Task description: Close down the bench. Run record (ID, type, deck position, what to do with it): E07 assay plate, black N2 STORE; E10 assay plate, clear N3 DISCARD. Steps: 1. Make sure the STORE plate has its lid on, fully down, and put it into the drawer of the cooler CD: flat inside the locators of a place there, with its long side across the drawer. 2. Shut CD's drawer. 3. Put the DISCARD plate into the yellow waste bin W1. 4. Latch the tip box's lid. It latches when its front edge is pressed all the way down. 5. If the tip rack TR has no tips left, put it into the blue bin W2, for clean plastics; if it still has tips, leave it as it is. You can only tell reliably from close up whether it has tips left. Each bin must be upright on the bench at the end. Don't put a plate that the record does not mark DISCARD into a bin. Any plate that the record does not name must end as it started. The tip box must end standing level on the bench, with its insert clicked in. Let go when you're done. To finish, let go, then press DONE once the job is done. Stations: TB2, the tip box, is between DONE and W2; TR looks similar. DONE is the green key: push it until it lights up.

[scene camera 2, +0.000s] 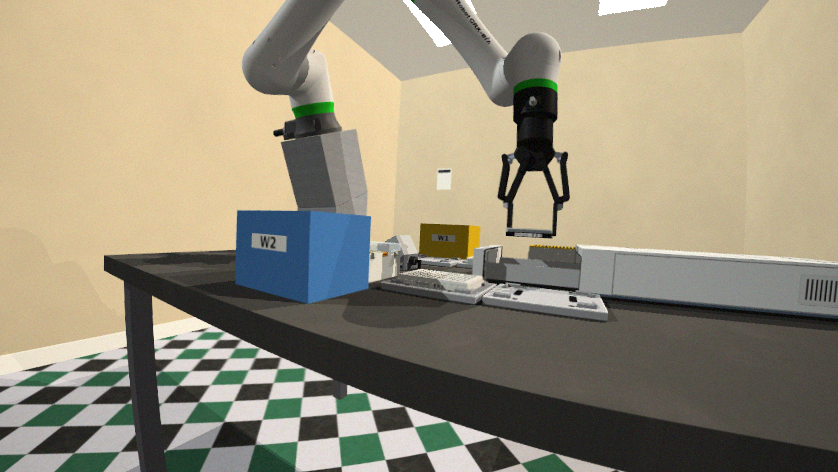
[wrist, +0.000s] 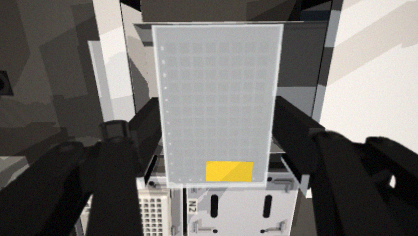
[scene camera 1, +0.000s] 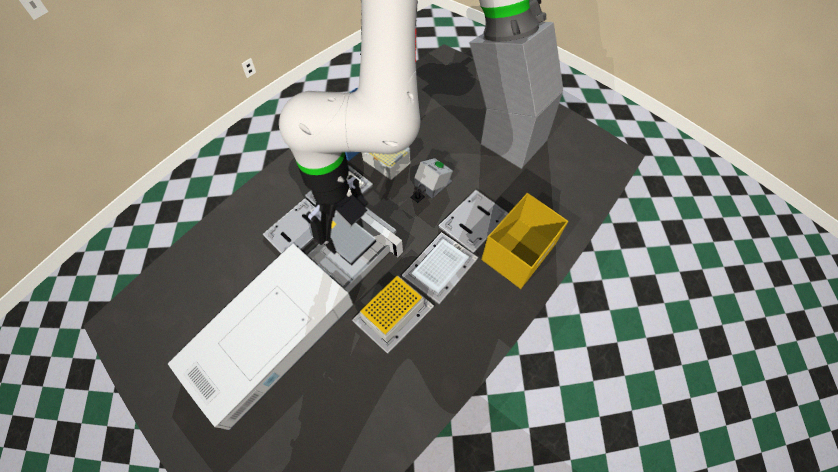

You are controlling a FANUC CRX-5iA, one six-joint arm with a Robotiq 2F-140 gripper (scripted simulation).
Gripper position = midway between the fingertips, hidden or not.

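Observation:
I see my gripper (scene camera 2: 531,234), and there is a white plate (scene camera 2: 428,278). A cooler CD (scene camera 1: 259,336) is in view; scene camera 2 shows the cooler CD (scene camera 2: 740,282) too, and so does the wrist view, with the cooler CD (wrist: 359,93). There is a lid (scene camera 1: 350,242), and the wrist view has the lid (wrist: 217,84) as well. I see a yellow bin W1 (scene camera 1: 531,227), and scene camera 2 also gives me the yellow bin W1 (scene camera 2: 437,240). A blue bin W2 (scene camera 2: 308,256) is there, though in the wrist view the blue bin W2 is out of frame. I also see a yellow tip rack TR (scene camera 1: 387,313), and in the wrist view the yellow tip rack TR is out of frame.

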